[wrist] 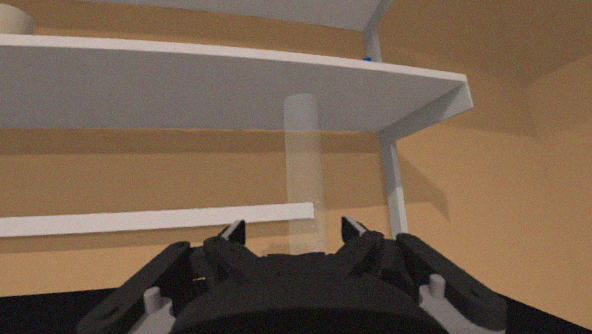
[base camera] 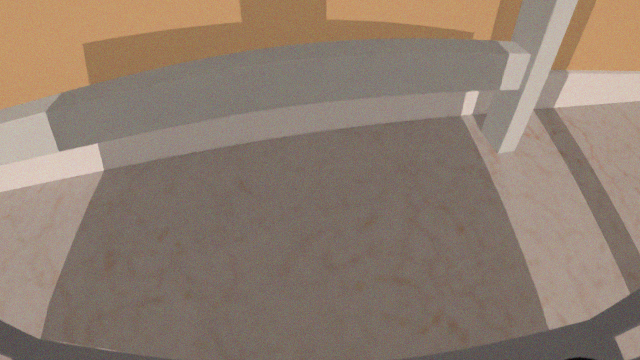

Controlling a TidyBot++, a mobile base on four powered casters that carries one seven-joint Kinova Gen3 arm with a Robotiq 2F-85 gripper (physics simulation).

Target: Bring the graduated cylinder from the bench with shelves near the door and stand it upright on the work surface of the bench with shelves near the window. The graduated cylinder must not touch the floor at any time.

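Places are measured from the arm's base along level axes (x ahead, y left, z up), in metres.
Pixels of known places: gripper, fingertip midpoint: (wrist: 293,229).
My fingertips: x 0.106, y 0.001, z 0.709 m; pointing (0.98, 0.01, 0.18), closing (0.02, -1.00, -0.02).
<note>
Ahead of a thing's pixels: the offset from my fingertips to its top centre. "pt": to the spot under its first point. Level surfaces: height alone.
The graduated cylinder {dx +0.041, dy -0.016, dz +0.143 m} (wrist: 302,165), clear and pale, stands upright in the wrist view, a little right of the middle. Its top shows against the underside of the lower shelf, and its foot is hidden behind my gripper. My gripper (wrist: 293,229) is open, with its fingertips apart on either side of the cylinder's lower part in the view, nearer the right finger. I cannot tell how deep between the fingers the cylinder stands. Part of the bench's black work surface {dz -0.192 m} (wrist: 55,312) shows at the bottom left.
The lower shelf {dz +0.246 m} (wrist: 150,90) hangs over the bench, with a shelf post (wrist: 395,195) at the right. A pale round object {dx +0.125, dy +0.589, dz +0.443 m} (wrist: 14,21) and a small blue thing {dx +0.324, dy -0.257, dz +0.443 m} (wrist: 367,60) show above it. A white bar (wrist: 150,220) runs behind. In the base view are a grey crossbar (base camera: 280,75) and leg {pt dx +0.359, dy -0.310, dz -0.937 m} (base camera: 535,65).
</note>
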